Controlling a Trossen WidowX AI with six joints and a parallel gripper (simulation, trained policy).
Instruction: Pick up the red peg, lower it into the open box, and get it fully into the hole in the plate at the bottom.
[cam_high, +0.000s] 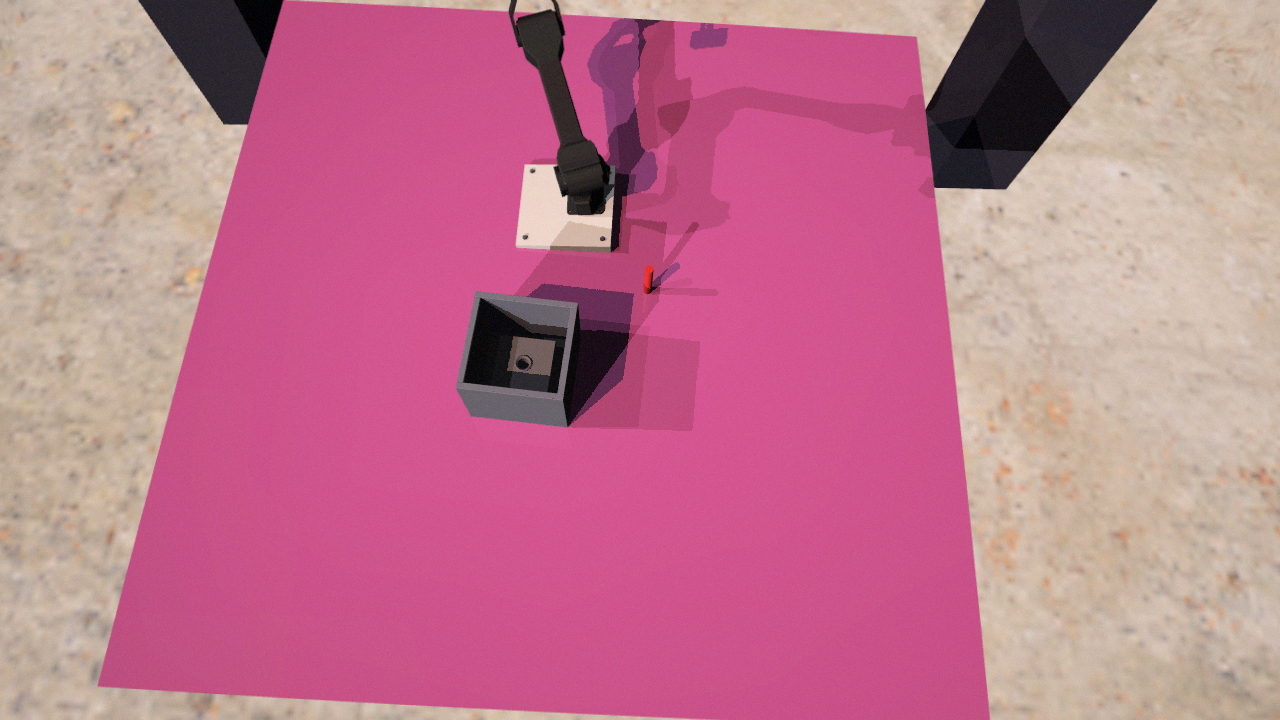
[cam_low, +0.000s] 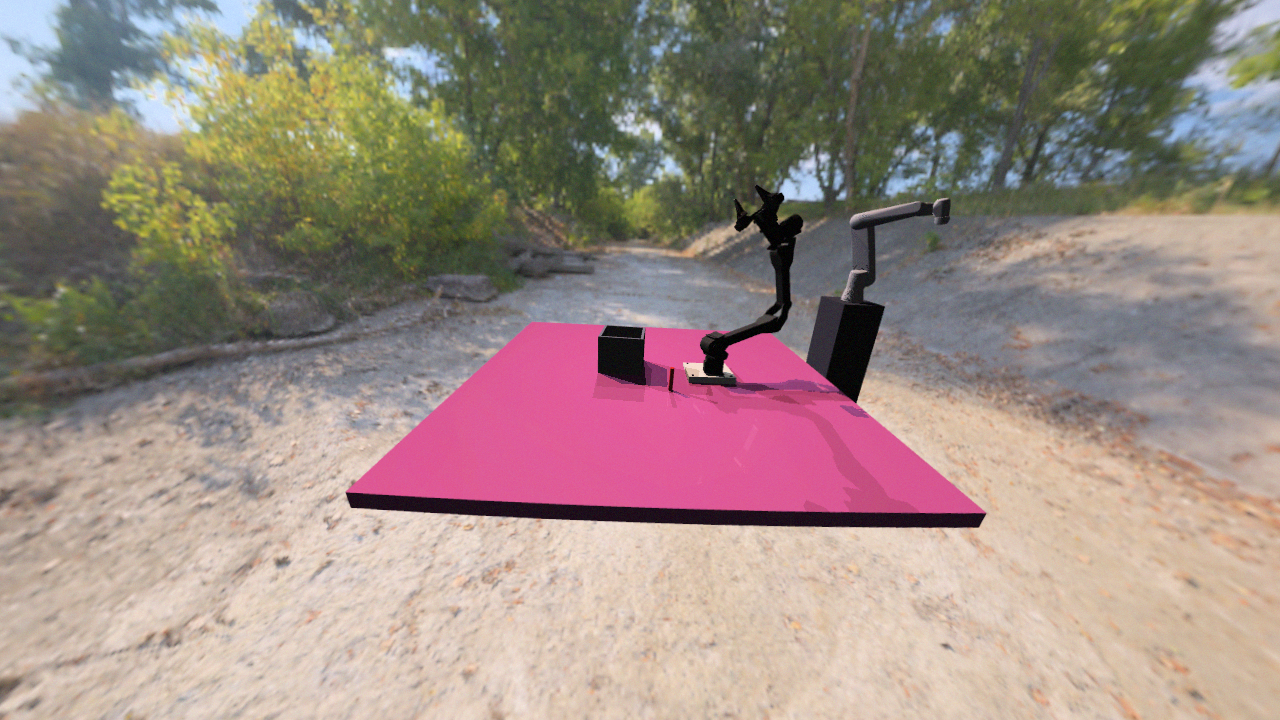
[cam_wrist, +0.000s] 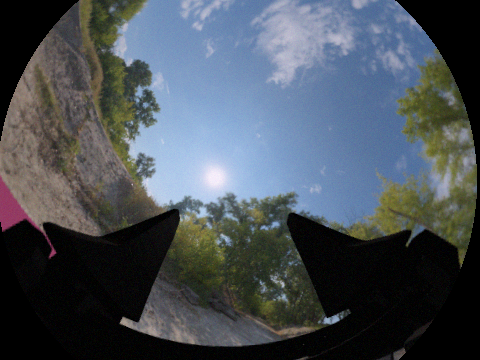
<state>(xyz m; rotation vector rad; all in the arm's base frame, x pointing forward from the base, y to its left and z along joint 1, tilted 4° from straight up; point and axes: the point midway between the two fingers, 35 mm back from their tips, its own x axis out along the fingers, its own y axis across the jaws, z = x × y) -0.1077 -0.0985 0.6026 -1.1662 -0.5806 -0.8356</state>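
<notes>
The red peg is 60 cm below my gripper tip, 27 cm to the left of it and 25 cm ahead of it. Also, from my gripper tip: grey plate 60 cm below, 41 cm ahead, 6 cm to the left.
</notes>
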